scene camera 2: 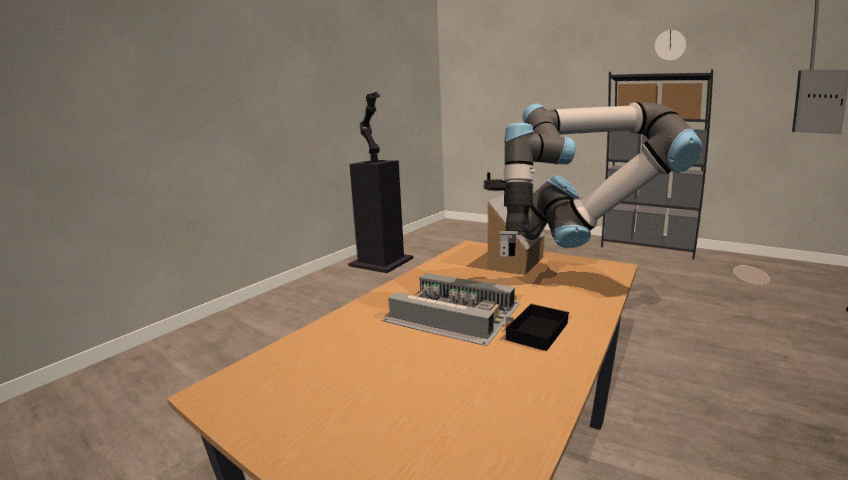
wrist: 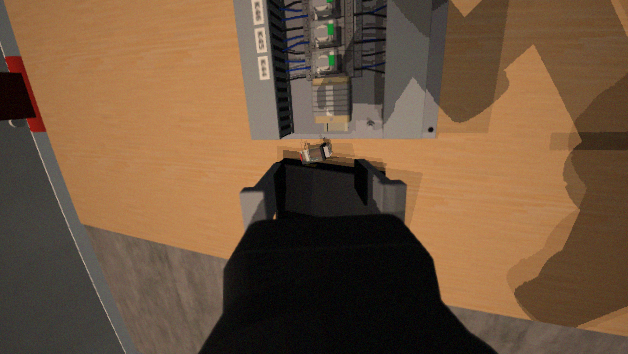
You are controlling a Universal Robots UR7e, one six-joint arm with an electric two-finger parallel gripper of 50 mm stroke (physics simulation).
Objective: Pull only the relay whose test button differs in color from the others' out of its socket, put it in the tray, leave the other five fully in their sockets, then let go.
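Note:
The relay with the red test button lies tipped on its side, outside the tray, in the narrow gap between the socket panel and the black tray. Whether it touches the tray wall I cannot tell. In the scene view, five relays with green buttons stand in the row, among them one relay; a gap shows between the second and third from the left. The wrist view shows the near green-button relay seated. My gripper is open and empty, high above the tray area.
Grey wiring ducts flank the relay row. A beige terminal block sits at the panel end near the tray. A large box stands at the back of the table. A dark pedestal stands on the floor to the left.

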